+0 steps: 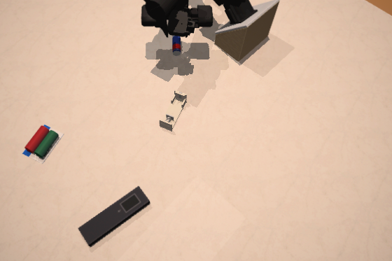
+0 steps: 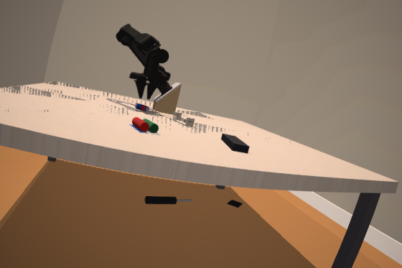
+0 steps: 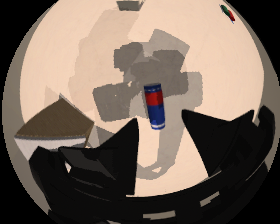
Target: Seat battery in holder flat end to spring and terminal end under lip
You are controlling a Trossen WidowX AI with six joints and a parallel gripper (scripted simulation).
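Now: the battery 40 mm below my gripper tip. From my gripper tip the other things lie so: flat black box (410 mm ahead, 300 mm to the left, 40 mm below); screwdriver (440 mm ahead, 160 mm to the left, 240 mm below); white card (450 mm ahead, 40 mm to the left, 40 mm below).
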